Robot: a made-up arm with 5 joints.
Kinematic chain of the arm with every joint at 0, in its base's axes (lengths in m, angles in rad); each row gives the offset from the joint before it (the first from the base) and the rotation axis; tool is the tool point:
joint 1: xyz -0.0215 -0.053 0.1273 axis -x
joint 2: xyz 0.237 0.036 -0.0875 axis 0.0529 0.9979 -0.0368
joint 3: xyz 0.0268 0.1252 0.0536 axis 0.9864 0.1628 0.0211
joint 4: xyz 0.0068 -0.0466 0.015 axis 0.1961 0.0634 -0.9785
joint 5: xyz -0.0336 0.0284 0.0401 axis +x
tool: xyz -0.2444 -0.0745 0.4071
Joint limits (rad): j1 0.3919..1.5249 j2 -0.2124..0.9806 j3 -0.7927..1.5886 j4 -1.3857..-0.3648 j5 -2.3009..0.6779
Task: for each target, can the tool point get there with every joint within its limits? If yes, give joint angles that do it. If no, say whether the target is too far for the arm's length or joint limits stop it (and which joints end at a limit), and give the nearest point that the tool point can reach.
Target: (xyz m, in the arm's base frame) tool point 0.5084 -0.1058 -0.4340
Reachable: no: joint limits stop it (at a limit: joint 1, joint 3, joint 4, joint 5) | nearest point 0.4042 -0.4039 -0.1538 | short by 0.422 m
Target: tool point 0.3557 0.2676 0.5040
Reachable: yes | joints 0.5345 0.7106 -0.2977 -1.1516 -0.3379
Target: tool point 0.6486 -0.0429 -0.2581
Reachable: no: joint limits stop it (at a limit: joint 1, joint 2, joint 3, joint 4) | nearest point 0.7681 0.1254 -0.0617 | short by 0.285 m
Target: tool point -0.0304 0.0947 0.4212
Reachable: yes | joints 0.8454 0.1733 1.2488 -0.4789 -1.0091
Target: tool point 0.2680 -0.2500 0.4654
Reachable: yes | joints 0.7153 0.6459 0.8214 -1.2192 -0.0630
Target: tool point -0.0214 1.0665 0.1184
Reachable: no: too far | nearest point 0.0757 0.5324 0.1226 | short by 0.543 m
